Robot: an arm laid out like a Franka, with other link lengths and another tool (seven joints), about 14 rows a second.
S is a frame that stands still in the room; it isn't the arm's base.
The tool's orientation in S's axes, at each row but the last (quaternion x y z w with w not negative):
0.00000 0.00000 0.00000 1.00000
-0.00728 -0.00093 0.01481 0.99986
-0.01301 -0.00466 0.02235 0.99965
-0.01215 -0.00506 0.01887 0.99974
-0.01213 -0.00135 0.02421 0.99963
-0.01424 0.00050 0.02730 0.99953
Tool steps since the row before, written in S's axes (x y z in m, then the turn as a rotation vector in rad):
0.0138 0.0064 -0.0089 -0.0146 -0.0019 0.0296
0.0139 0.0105 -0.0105 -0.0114 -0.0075 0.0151
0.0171 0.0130 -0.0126 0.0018 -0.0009 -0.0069
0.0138 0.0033 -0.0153 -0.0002 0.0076 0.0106
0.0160 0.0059 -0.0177 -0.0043 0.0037 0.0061
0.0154 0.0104 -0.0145 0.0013 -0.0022 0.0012
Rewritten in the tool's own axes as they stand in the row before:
0.0138 0.0064 -0.0089 -0.0146 -0.0019 0.0296
0.0142 0.0102 -0.0104 -0.0116 -0.0074 0.0150
0.0176 0.0126 -0.0124 0.0017 -0.0008 -0.0069
0.0138 0.0032 -0.0154 0.0002 0.0073 0.0108
0.0162 0.0055 -0.0176 -0.0041 0.0038 0.0062
0.0160 0.0100 -0.0142 0.0012 -0.0023 0.0011

